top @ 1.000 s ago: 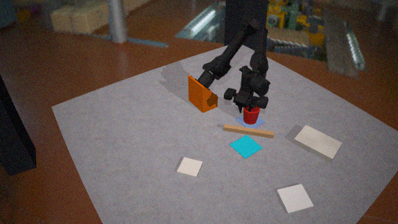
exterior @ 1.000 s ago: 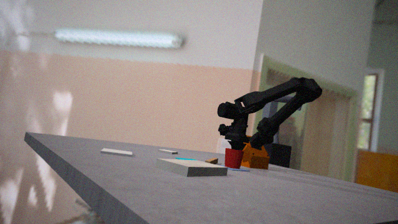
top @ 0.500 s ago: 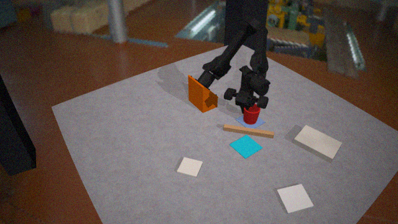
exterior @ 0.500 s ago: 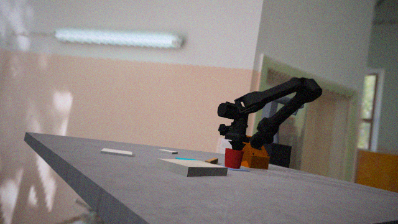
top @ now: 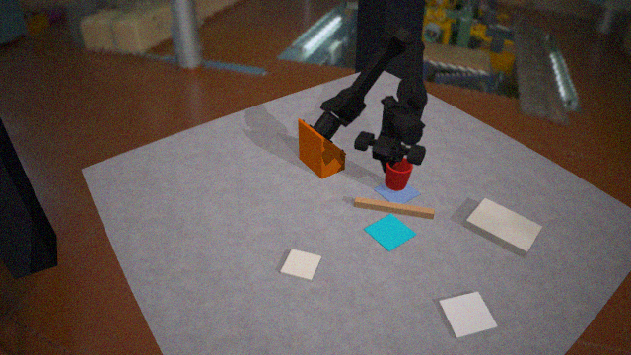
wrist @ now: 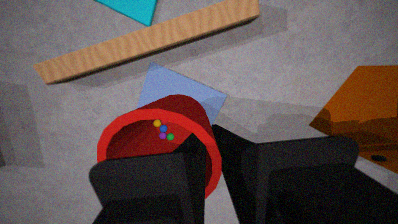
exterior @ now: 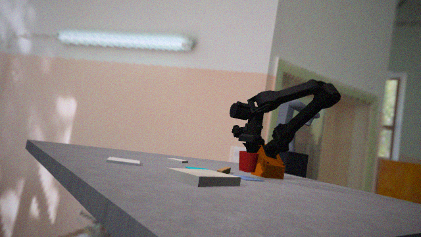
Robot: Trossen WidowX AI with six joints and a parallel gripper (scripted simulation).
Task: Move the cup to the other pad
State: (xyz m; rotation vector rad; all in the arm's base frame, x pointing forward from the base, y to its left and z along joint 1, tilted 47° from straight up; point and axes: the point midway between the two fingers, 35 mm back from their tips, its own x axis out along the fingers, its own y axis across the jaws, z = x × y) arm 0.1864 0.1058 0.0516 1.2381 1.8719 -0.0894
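Right now the cyan pad is 15 cm ahead of my gripper tip, 9 cm to the right of it and 7 cm below it. The rest, counted from my gripper tip: thick cream slab 30 cm ahead, 19 cm to the left, 5 cm below; wooden bar 9 cm ahead, 3 cm to the right, 6 cm below; red cup 2 cm ahead, 2 cm to the left.
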